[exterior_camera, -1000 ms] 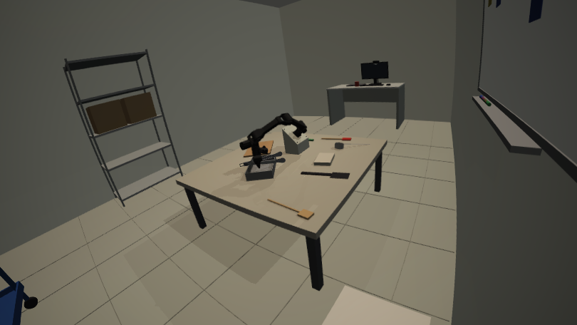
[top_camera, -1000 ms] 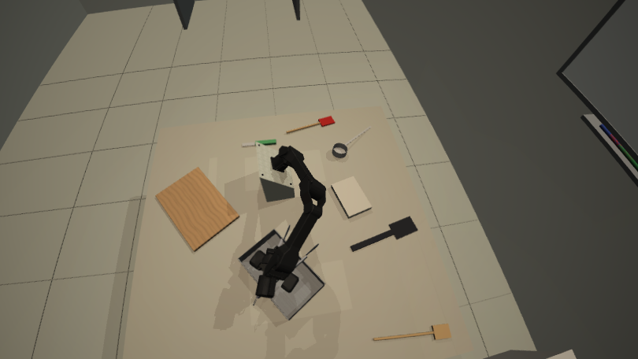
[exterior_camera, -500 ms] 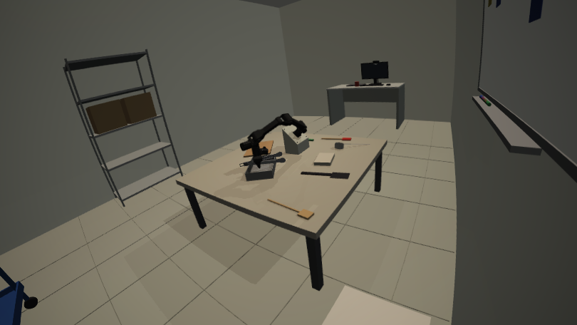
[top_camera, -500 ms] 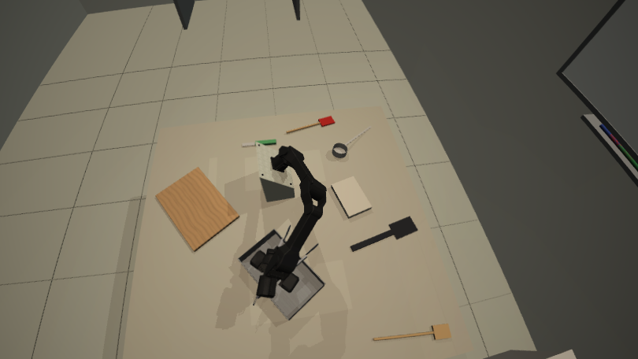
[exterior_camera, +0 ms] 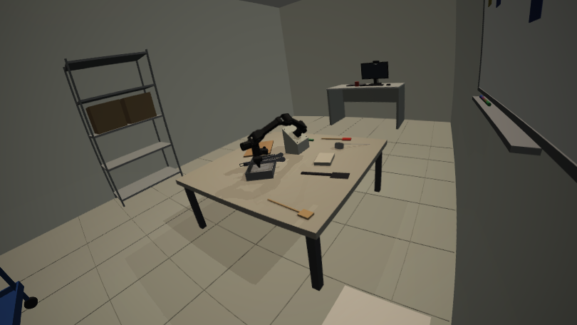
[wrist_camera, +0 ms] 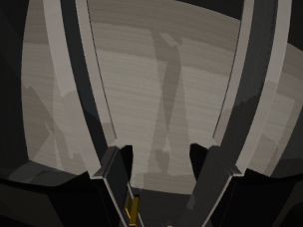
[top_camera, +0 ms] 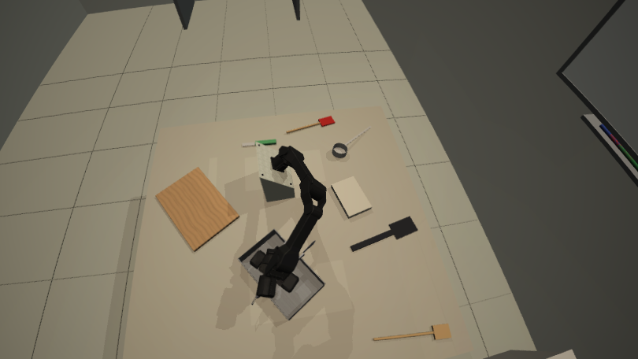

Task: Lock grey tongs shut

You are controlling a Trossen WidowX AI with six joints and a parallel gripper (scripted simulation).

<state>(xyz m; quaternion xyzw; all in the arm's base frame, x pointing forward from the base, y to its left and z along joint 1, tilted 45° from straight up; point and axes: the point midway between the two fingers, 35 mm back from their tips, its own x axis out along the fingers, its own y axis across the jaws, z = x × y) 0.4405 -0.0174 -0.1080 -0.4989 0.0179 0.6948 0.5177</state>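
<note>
Right now the roasting tin is 2 cm to the left of my gripper tip and 1 cm behind it. From my gripper tip the other things lie so: wooden board: 39 cm behind, 31 cm to the right, 2 cm below; block: 40 cm to the left, 28 cm behind, 2 cm below; black spatula: 51 cm to the left, 7 cm behind, 3 cm below.
</note>
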